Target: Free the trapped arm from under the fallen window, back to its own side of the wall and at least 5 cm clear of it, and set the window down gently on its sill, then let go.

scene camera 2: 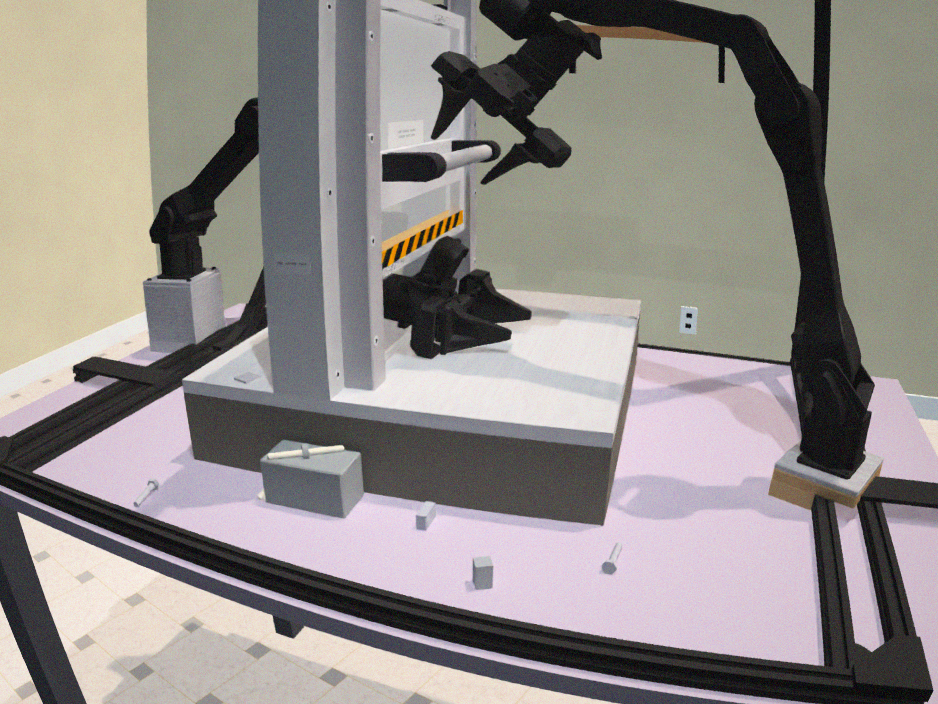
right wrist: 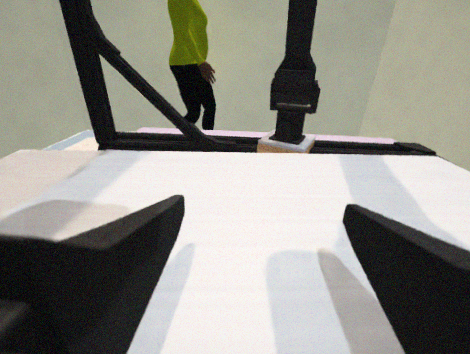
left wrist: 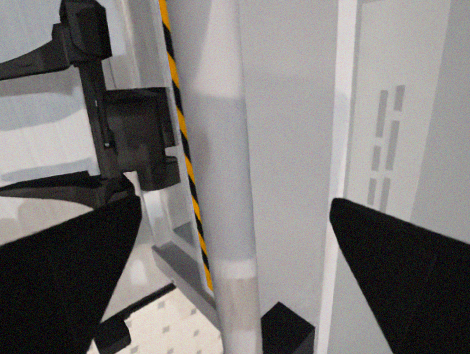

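Seen in the pictures: left gripper, fingertip midpoint: (left wrist: 237,207); right gripper, fingertip midpoint: (scene camera 2: 521,325) (right wrist: 263,207); left arm's base, origin of the base link: (scene camera 2: 831,460) (right wrist: 287,138); right arm's base, origin of the base link: (scene camera 2: 181,274).
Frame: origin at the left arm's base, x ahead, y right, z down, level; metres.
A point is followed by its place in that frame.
Note:
The window (scene camera 2: 424,68) @[x 0.482, y -0.149, z -0.385 m] (left wrist: 290,150) @[x 0.483, y -0.148, z -0.271 m] stands in a grey upright frame (scene camera 2: 291,189). Its striped lower edge (scene camera 2: 424,236) @[x 0.482, y -0.150, z -0.180 m] (left wrist: 180,122) @[x 0.481, y -0.151, z -0.173 m] is just above my right wrist; whether they touch I cannot tell. My right arm comes from the left of the picture and passes under it. My right gripper (scene camera 2: 521,324) @[x 0.376, y -0.094, z -0.082 m] (right wrist: 263,207) @[x 0.376, y -0.094, z -0.082 m] is open and empty, low over the platform on the window's right side. My left gripper (scene camera 2: 458,159) @[x 0.460, y -0.117, z -0.271 m] (left wrist: 237,207) @[x 0.460, y -0.117, z -0.271 m] is open and empty, by the window's handle bar (scene camera 2: 468,156) @[x 0.433, y -0.125, z -0.278 m] (left wrist: 227,175) @[x 0.436, y -0.130, z -0.285 m]. In the left wrist view the bar appears between its spread fingers, not gripped.
The frame stands on a raised platform (scene camera 2: 530,394). In front are a grey block (scene camera 2: 310,481) bearing a pale rod, two small blocks (scene camera 2: 425,515) @[x 0.264, y -0.339, z 0.023 m] (scene camera 2: 482,572) @[x 0.161, y -0.367, z 0.020 m] and two bolts (scene camera 2: 146,492) @[x 0.493, y -0.534, z 0.032 m] (scene camera 2: 612,558) @[x 0.103, y -0.265, z 0.030 m]. A person in yellow-green (right wrist: 190,45) stands beyond the table.

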